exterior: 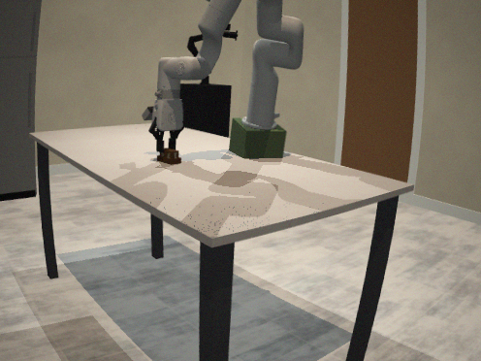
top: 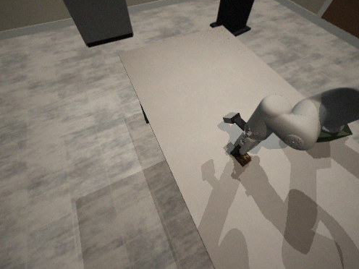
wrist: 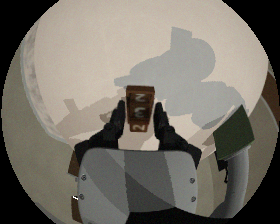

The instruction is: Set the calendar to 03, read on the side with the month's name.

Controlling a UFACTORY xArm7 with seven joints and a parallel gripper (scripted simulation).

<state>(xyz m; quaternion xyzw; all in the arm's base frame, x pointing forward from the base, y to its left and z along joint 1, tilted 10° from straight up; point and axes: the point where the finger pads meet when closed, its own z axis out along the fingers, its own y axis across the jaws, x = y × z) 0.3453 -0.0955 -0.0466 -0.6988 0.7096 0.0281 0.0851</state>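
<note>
Right now my hand is 40 mm above the brown calendar tray and 20 mm to the right of it.
</note>
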